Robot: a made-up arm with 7 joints.
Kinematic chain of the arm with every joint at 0, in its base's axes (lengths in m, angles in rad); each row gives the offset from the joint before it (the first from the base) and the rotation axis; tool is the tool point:
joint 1: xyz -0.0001 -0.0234 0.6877 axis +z
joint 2: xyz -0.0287 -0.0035 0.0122 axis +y
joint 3: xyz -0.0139 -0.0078 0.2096 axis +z
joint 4: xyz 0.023 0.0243 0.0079 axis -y
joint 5: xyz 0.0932 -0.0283 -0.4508 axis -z
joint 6: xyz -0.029 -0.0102 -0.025 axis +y
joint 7: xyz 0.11 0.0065 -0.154 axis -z
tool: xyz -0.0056 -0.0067 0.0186
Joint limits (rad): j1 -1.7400..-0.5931 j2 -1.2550..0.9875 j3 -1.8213..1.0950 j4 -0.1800..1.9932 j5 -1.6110..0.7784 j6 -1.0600..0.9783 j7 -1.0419..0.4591
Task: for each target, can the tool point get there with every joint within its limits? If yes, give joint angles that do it. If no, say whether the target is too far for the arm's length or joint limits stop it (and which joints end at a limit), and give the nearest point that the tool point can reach.
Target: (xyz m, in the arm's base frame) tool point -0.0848 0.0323 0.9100
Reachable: no: joint limits stop it (at a limit: joint 1, joint 2, joint 5, joint 6, joint 7) | nearest point -0.1815 -0.1324 1.0347 | short by 0.228 m
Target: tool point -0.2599 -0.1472 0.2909
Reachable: yes | joints -1.2746 0.5392 -0.7488 0.4084 -0.2674 0.2865 -0.3012
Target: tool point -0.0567 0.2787 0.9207
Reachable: no: joint limits stop it (at a limit: joint 1, joint 2, joint 5, joint 6, joint 7) | nearest point 0.0524 0.4119 1.0453 | short by 0.213 m
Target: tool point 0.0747 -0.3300 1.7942
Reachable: no: too far | nearest point 0.0434 -0.2393 1.4743 | short by 0.334 m
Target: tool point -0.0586 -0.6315 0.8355
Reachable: yes | joints -0.8965 -0.2046 -0.6694 1.1971 0.0052 0.6817 -0.1877
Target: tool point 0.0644 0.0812 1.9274
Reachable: no: too far | nearest point 0.0404 0.0556 1.5058 | short by 0.423 m
